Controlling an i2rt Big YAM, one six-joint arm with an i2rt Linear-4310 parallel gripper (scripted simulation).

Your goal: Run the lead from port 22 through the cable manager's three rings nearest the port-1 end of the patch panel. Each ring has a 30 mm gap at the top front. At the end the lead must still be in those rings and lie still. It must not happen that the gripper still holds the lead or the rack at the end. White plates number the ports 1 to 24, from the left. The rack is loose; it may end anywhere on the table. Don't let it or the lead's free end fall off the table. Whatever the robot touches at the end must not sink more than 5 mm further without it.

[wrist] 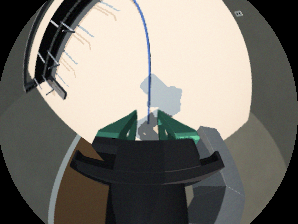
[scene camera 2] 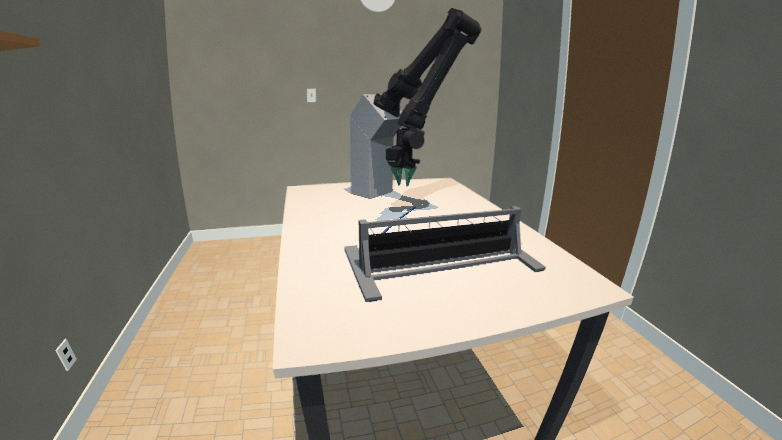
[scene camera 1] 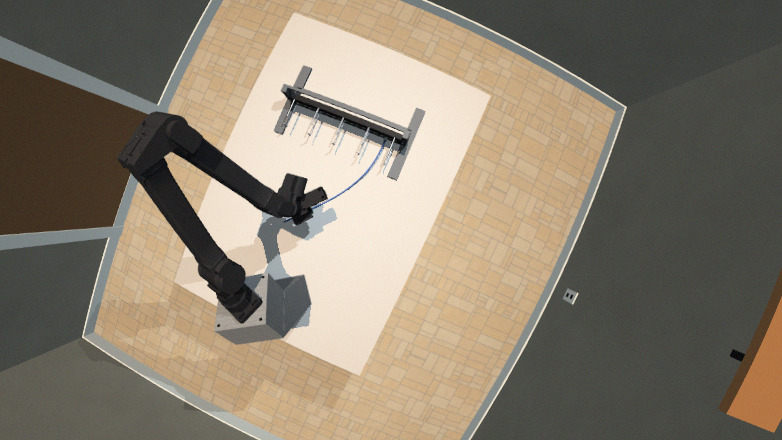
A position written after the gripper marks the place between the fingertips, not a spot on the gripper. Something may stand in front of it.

In view: the gripper [wrist: 147,113] and a grey rack [scene camera 2: 395,250].
